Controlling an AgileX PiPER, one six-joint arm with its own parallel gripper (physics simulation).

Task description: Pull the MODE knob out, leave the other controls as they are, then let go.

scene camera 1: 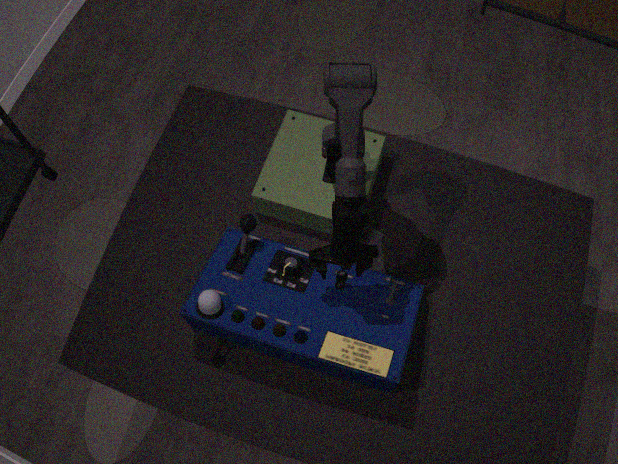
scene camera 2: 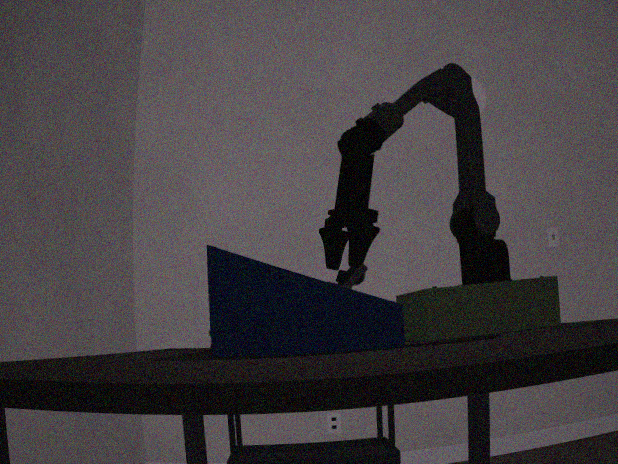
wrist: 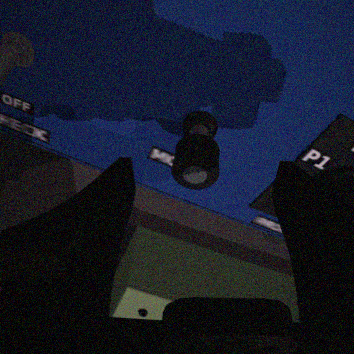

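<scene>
The MODE knob (scene camera 1: 341,279) (wrist: 196,160), a small dark knob with a grey top spot, stands on the sloped blue control box (scene camera 1: 260,295) (scene camera 2: 300,315). Its label (wrist: 161,156) is partly hidden behind it in the wrist view. My gripper (scene camera 1: 342,274) (scene camera 2: 344,267) (wrist: 204,175) is open and points down low over the box. In the wrist view the knob shows between the two fingers, nearer the middle than either tip, with gaps on both sides. I see no finger touching it. How deep the tips reach beside it is hard to tell in the dark picture.
A selector dial (scene camera 1: 290,263) and a black-balled lever (scene camera 1: 247,223) stand left of the knob in scene camera 1. The CHECK toggle (scene camera 1: 393,292) (wrist: 17,50) is right. A white ball knob (scene camera 1: 209,301) and several buttons line the front. A green base block (scene camera 1: 295,165) (scene camera 2: 480,305) stands behind.
</scene>
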